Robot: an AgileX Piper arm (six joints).
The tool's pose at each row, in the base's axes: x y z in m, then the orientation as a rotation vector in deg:
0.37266, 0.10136, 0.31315, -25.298, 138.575, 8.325
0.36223, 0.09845, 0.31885, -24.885, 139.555, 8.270
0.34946, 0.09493, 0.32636, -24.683, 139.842, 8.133
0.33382, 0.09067, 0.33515, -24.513, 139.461, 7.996
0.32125, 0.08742, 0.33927, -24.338, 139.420, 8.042
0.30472, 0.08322, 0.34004, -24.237, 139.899, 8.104
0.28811, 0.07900, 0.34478, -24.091, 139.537, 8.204
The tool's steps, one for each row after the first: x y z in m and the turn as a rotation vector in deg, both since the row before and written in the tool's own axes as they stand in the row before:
0.00470, 0.00087, -0.01126, 0.067, 0.888, 0.443
0.00564, 0.00104, -0.01411, 0.128, 0.257, 0.156
0.00722, 0.00127, -0.01692, 0.177, -0.389, 0.021
0.00751, 0.00116, -0.01131, 0.018, -0.073, 0.128
0.01275, 0.00160, -0.01124, -0.058, 0.445, 0.166
0.01044, 0.00157, -0.01431, -0.002, -0.386, 0.068

